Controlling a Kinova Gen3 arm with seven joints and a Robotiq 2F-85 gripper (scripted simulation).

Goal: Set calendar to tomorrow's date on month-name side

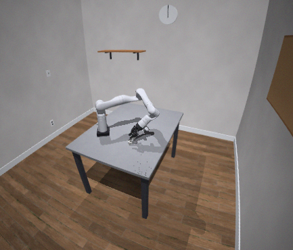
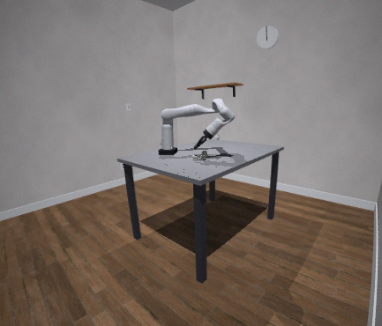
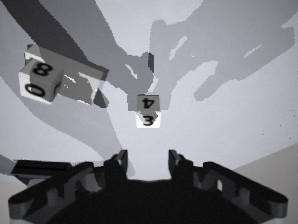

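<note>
The white digit cube is 1 cm behind my hand and 8 cm below it. From my hand the other things lie so: calendar tray 11 cm to the left, 8 cm below.
</note>
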